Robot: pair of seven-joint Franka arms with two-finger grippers.
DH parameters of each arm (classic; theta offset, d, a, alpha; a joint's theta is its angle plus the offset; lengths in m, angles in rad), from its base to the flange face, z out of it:
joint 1: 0 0.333 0 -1.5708
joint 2: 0 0 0 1.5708
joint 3: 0 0.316 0.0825 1.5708
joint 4: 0 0 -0.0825 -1.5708
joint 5: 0 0.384 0 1.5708
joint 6: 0 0 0.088 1.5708
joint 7: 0 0.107 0 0
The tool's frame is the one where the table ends.
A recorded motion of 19 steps. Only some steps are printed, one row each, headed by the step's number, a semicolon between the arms.
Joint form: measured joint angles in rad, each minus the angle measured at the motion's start. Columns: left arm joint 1, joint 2, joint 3, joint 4, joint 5, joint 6, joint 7; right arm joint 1, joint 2, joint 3, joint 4, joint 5, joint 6, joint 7.
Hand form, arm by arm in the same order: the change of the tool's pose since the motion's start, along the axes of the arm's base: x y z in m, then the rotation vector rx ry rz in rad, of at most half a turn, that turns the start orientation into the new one. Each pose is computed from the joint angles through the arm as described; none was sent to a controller.
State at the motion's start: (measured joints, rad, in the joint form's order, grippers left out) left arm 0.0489 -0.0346 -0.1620 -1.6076 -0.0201 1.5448 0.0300; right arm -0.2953 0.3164 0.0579 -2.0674 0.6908 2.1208 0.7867
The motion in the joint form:
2: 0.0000 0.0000 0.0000 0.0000 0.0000 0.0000 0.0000; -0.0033 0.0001 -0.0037 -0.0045 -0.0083 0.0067 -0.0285
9: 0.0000 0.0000 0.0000 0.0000 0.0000 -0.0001 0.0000; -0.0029 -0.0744 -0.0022 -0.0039 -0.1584 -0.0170 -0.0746
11: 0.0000 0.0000 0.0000 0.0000 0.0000 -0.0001 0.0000; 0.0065 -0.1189 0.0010 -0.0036 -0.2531 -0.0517 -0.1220
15: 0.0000 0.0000 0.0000 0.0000 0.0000 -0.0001 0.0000; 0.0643 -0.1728 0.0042 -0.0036 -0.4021 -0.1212 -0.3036
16: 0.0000 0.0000 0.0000 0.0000 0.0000 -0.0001 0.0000; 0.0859 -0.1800 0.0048 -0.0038 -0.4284 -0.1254 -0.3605
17: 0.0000 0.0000 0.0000 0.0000 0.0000 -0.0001 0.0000; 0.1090 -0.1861 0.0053 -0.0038 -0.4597 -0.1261 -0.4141
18: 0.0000 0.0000 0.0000 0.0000 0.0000 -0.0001 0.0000; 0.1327 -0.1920 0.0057 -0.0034 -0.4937 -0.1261 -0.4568
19: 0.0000 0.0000 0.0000 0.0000 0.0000 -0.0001 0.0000; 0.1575 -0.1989 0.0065 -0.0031 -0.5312 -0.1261 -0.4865
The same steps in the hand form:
2: 0.0000 0.0000 0.0000 0.0000 0.0000 0.0000; -0.0019 -0.0044 -0.0018 -0.0103 -0.0143 0.0198
9: 0.0000 0.0000 0.0000 0.0000 0.0001 0.0000; -0.0042 -0.0069 0.0364 -0.1213 -0.0687 0.1771
11: 0.0000 0.0000 0.0000 0.0000 0.0001 0.0000; -0.0076 -0.0010 0.0579 -0.1811 -0.0917 0.3080
15: 0.0000 0.0000 0.0000 0.0000 0.0001 0.0000; -0.0130 0.0298 0.0813 -0.2518 -0.1441 0.6507
16: 0.0000 0.0000 0.0000 0.0000 0.0001 0.0000; -0.0126 0.0406 0.0845 -0.2635 -0.1677 0.7420
17: 0.0000 0.0000 0.0000 0.0000 0.0001 0.0000; -0.0119 0.0517 0.0874 -0.2796 -0.1895 0.8345
18: 0.0000 0.0000 0.0000 0.0000 0.0001 0.0000; -0.0113 0.0629 0.0904 -0.2985 -0.2057 0.9196
19: 0.0000 0.0000 0.0000 0.0000 0.0001 0.0000; -0.0109 0.0746 0.0939 -0.3215 -0.2156 0.9969

